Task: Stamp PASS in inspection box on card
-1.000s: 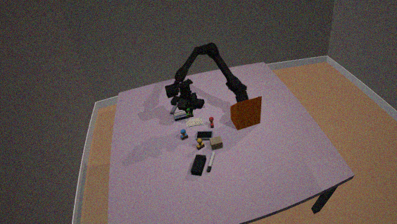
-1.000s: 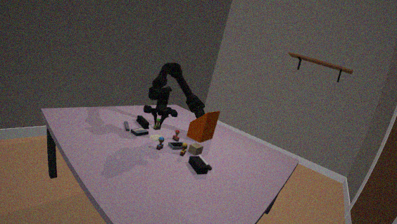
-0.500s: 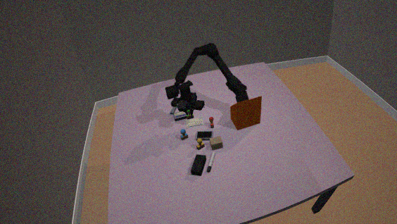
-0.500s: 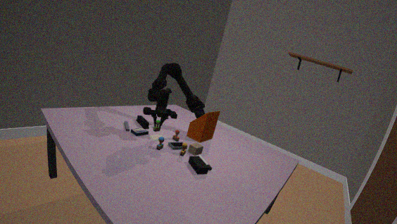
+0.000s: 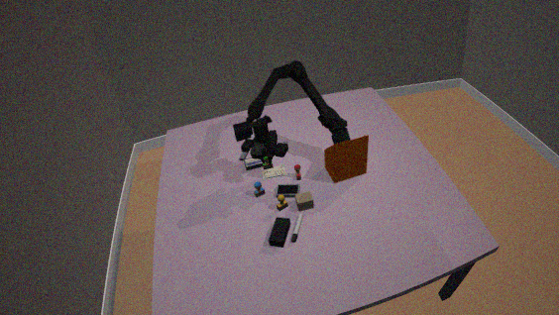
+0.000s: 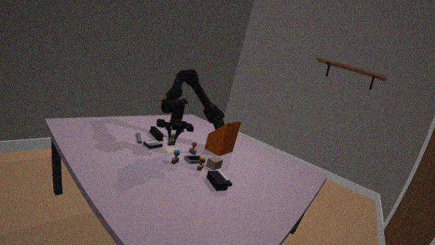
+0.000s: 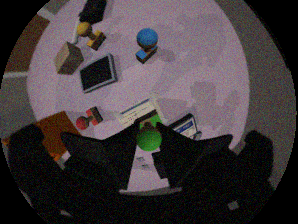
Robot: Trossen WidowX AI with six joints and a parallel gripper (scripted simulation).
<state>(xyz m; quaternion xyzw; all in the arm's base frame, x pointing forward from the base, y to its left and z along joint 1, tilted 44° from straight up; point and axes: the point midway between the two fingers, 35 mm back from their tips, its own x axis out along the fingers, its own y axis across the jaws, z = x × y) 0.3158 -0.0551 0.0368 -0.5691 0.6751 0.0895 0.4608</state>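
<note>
Now: gripper tip 6 cm above the pale card, 2 cm past it and 1 cm to the left of it. The rest, counted from my gripper tip: flat tin 9 cm to the right, 5 cm below, 5 cm ahead; blue-knobbed stamp 11 cm to the left, 6 cm ahead, 4 cm below; green-knobbed stamp right at my gripper tip.
</note>
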